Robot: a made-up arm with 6 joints.
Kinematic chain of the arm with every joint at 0, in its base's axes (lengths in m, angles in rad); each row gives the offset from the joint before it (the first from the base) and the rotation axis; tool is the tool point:
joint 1: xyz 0 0 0.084 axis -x
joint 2: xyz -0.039 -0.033 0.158 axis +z
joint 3: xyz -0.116 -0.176 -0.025 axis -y
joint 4: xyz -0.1 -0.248 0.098 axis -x
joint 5: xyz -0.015 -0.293 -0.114 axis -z
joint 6: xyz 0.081 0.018 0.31 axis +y
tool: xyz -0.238 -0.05 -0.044
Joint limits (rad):
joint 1: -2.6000..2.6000
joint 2: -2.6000..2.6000
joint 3: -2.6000..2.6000
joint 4: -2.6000..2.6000
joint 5: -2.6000..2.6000
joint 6: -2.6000..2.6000
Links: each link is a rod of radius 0.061 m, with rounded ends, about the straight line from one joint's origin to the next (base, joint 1, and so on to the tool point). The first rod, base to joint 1, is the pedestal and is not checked.
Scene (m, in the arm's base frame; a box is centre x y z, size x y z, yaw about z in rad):
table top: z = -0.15
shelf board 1: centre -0.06 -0.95 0 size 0.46 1.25 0.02 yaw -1.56
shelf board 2: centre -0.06 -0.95 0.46 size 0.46 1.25 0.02 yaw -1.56
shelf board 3: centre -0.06 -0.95 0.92 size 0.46 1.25 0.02 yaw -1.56
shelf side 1: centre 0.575 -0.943 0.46 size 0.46 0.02 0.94 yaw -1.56
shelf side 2: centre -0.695 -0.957 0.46 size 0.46 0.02 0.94 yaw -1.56
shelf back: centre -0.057 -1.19 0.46 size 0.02 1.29 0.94 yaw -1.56
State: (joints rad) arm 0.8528 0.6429 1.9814 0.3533 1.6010 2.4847
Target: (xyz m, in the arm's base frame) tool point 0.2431 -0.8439 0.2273
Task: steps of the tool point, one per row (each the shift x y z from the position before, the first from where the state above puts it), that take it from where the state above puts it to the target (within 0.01 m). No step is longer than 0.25 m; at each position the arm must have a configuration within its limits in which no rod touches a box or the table.
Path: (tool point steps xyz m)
1: -0.0022 0.1843 0.0364
2: -0.0019 0.2051 -0.0364
3: 0.1495 -0.0377 -0.1466
4: 0.1056 0.0076 -0.1660
5: 0.0606 0.0461 -0.1636
6: 0.0075 -0.0948 0.0018
7: 0.0073 -0.0927 -0.0015
8: 0.0010 -0.0888 -0.0009
9: -0.0119 -0.0835 0.0005

